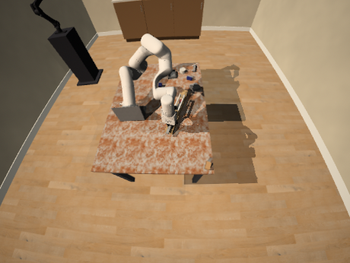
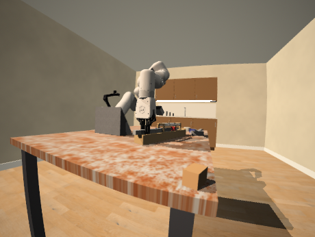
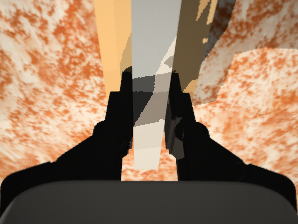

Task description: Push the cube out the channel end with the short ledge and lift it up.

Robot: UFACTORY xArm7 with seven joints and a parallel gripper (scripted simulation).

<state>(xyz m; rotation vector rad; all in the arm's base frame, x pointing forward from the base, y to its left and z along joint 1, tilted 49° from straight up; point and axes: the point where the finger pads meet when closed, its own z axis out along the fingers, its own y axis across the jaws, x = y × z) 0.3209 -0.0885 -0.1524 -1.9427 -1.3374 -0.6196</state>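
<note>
Right now my hand is 9 cm short of the red cube, 24 cm to the right of it and 1 cm above it. From my hand the other things lie so: tan block 24 cm ahead, 31 cm to the right, 5 cm below; channel 8 cm ahead, 20 cm to the left, 1 cm below; pale grey stick 1 cm below.
</note>
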